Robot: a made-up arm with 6 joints.
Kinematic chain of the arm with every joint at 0, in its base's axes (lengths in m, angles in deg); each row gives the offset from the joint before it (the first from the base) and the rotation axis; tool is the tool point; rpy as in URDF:
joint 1: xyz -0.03 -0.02 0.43 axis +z
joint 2: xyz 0 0.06 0 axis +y
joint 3: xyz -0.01 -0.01 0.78 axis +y
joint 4: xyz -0.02 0 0.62 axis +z
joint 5: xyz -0.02 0.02 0 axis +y
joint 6: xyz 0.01 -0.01 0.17 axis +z
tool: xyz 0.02 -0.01 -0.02 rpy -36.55 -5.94 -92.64
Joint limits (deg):
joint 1: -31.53..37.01
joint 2: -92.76..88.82
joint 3: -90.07..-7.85
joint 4: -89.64..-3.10
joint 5: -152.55..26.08
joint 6: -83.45..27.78
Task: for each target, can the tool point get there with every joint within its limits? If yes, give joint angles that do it. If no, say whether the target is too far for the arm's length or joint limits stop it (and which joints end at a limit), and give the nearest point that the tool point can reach.
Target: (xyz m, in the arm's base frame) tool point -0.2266 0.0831 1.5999
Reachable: yes | joints -2.58 27.15 -63.74 -20.51 -65.02 -24.43
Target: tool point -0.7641 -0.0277 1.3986
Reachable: yes | joints 16.45 -9.99 -50.65 -61.17 -113.82 9.64
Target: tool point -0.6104 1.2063 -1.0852
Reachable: no: too far | nearest point -0.7585 0.6177 -0.3395 | short by 0.961 m
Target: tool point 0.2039 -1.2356 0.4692
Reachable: no: joint limits stop it (at a limit: joint 1, joint 2, joint 3, joint 4, joint 5) | nearest point 1.0534 -0.6332 0.6431 | short by 1.056 m
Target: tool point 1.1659 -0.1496 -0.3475
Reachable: no: joint limits stop it (at a limit: joint 2, joint 3, joint 4, joint 5, joint 6) | nearest point 1.2471 -0.1584 0.5450 | short by 0.896 m
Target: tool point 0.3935 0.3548 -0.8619
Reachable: no: joint limits stop it (at a limit: joint 1, joint 2, joint 3, joint 6) | nearest point -0.4743 0.3965 -0.3167 | short by 1.026 m
